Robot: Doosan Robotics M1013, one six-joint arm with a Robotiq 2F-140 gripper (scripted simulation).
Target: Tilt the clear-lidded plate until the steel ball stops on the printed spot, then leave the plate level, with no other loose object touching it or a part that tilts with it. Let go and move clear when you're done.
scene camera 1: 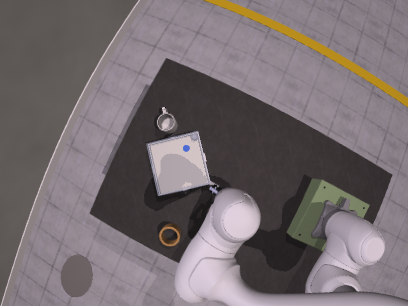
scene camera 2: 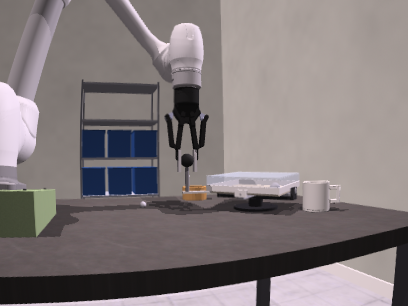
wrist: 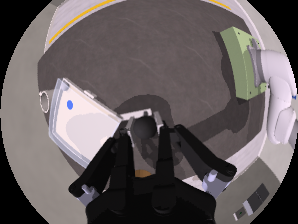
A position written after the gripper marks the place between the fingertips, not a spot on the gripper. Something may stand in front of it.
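Note:
There's the gripper (scene camera 2: 187, 171), which you'd also find at (wrist: 145, 120). A white mug (scene camera 2: 316, 195) is there too, and so is a clear-lidded plate (wrist: 79, 124).

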